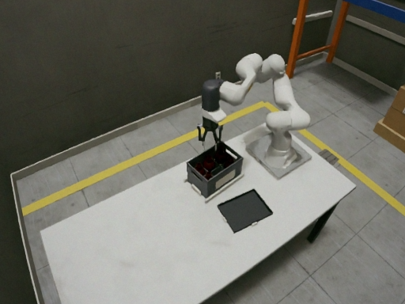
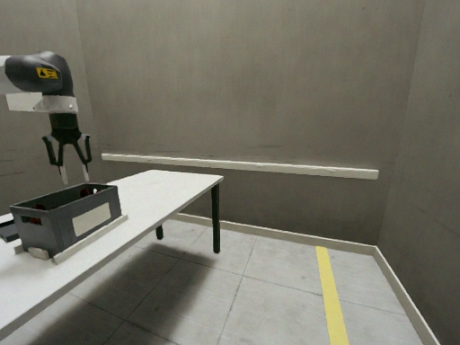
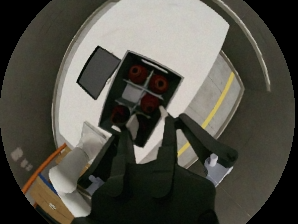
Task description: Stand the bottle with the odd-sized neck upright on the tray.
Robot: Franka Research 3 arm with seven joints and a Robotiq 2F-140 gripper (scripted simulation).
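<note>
The dark grey crate lies 170 mm below my hand, 40 mm to the left of it and 10 mm behind it. From my hand the other things lie so: flat black tray: 330 mm to the left, 250 mm below, 10 mm behind.
</note>
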